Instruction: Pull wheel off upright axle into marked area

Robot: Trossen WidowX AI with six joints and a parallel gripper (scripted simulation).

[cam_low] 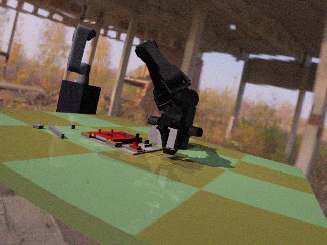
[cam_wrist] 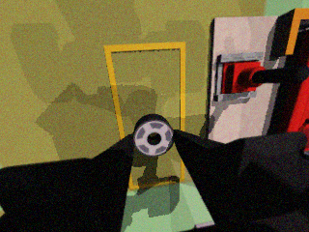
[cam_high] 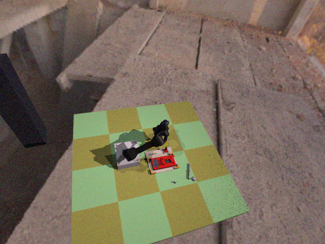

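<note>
Now: the wheel right at my gripper tip. The rest, counted from my gripper tip: grey bar 17 cm ahead, 36 cm to the right, 2 cm below; then pale base plate 2 cm behind, 20 cm to the right, 2 cm below.
</note>
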